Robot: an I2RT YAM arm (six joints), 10 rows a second.
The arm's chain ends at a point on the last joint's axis. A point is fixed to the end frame.
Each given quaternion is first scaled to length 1.
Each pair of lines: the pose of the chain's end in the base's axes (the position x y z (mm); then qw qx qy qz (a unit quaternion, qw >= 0)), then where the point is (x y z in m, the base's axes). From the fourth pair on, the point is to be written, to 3 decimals.
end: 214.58 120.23 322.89 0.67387 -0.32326 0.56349 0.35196
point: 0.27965 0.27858 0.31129
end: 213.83 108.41 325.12 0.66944 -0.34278 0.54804 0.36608
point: 0.27047 0.27003 0.31438
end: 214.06 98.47 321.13 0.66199 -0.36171 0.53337 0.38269
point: 0.26130 0.26311 0.31087
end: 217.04 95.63 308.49 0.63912 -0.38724 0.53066 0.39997
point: 0.253 0.263 0.293
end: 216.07 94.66 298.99 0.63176 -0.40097 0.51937 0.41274
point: 0.244 0.263 0.283
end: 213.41 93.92 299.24 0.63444 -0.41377 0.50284 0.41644
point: 0.237 0.263 0.285
